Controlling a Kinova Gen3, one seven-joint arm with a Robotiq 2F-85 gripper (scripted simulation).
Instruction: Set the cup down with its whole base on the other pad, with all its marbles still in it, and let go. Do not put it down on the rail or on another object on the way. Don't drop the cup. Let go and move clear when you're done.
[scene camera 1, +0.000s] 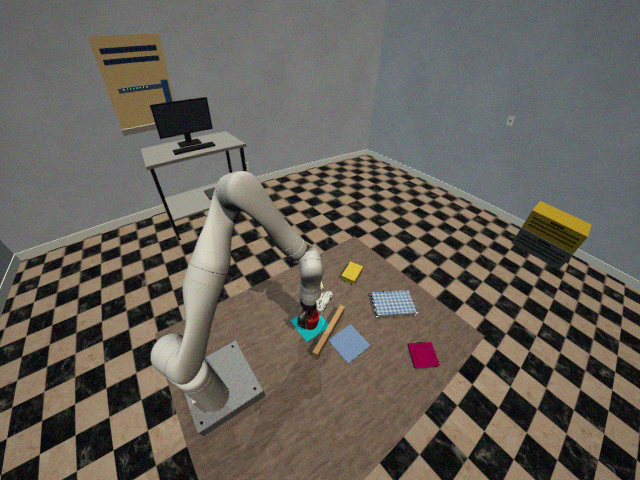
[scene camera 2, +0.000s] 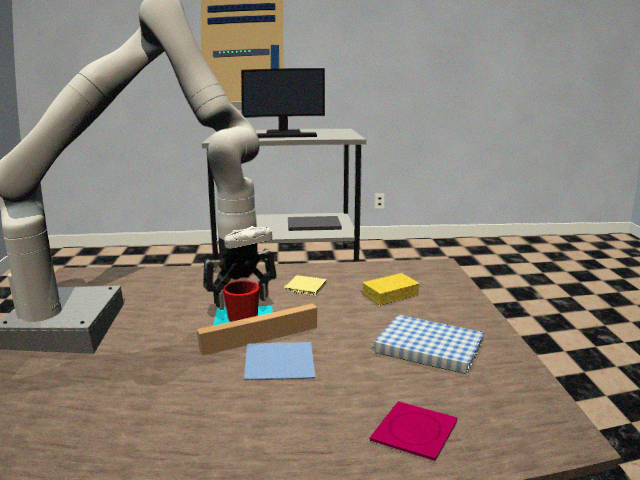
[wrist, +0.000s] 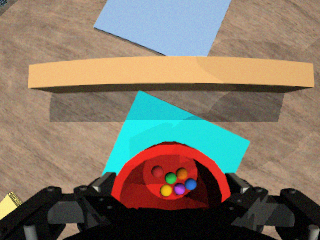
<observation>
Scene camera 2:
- my gripper: 241, 303
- red cup: 239, 305
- yellow block: 389, 289
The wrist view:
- my gripper: 170, 185
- red cup: 134, 186
</observation>
